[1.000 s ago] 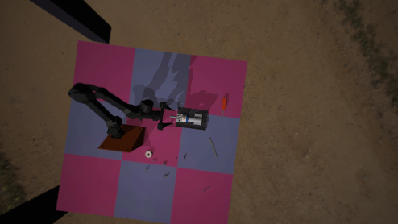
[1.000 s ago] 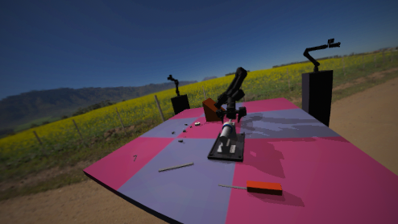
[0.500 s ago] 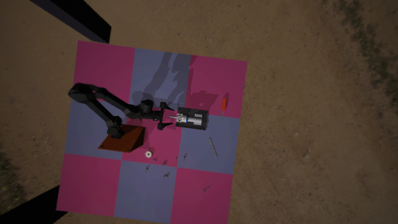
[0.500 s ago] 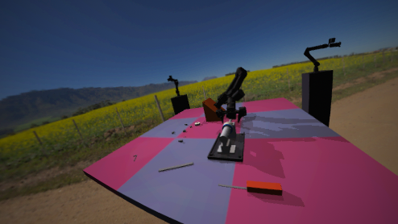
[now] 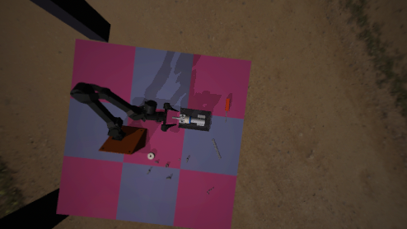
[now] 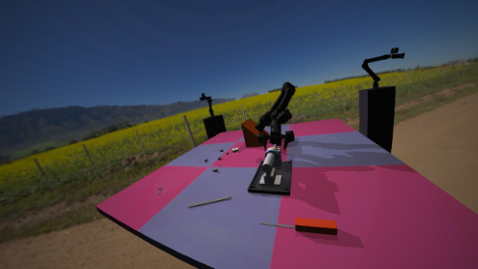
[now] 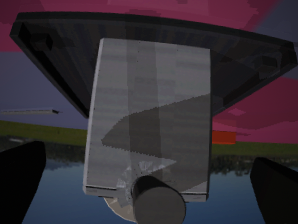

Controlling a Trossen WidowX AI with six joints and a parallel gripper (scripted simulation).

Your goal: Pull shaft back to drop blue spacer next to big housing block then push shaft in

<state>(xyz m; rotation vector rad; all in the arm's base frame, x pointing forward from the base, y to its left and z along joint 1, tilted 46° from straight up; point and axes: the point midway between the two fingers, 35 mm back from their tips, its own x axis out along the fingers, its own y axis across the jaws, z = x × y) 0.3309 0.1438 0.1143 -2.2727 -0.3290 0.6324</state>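
Right now the blue spacer is 9 cm ahead of my gripper tip and 1 cm above it. Round my gripper tip: white ring 32 cm to the right, 16 cm behind, 6 cm below; then screwdriver 34 cm ahead, 11 cm to the left, 6 cm below.
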